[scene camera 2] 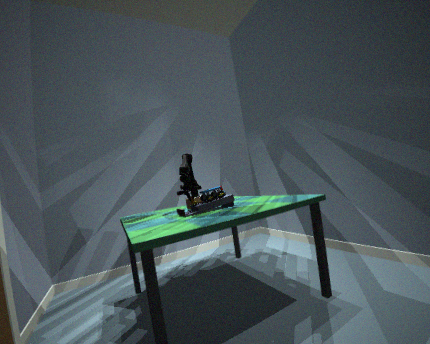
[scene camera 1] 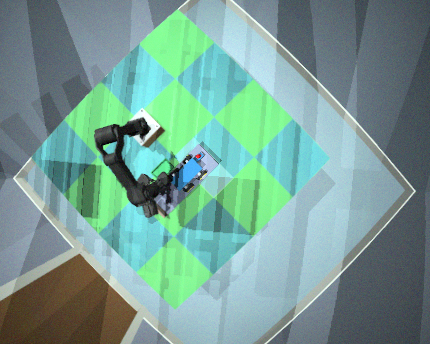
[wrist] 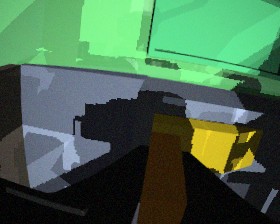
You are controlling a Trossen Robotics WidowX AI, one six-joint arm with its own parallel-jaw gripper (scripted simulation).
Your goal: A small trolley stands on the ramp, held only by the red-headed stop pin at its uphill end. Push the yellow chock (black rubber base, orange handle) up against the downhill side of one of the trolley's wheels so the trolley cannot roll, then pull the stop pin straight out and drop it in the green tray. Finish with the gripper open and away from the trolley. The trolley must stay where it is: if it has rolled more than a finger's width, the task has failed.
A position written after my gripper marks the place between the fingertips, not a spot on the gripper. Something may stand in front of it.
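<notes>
There's a yellow chock here, and it's being held by my gripper [wrist: 163, 157].
</notes>
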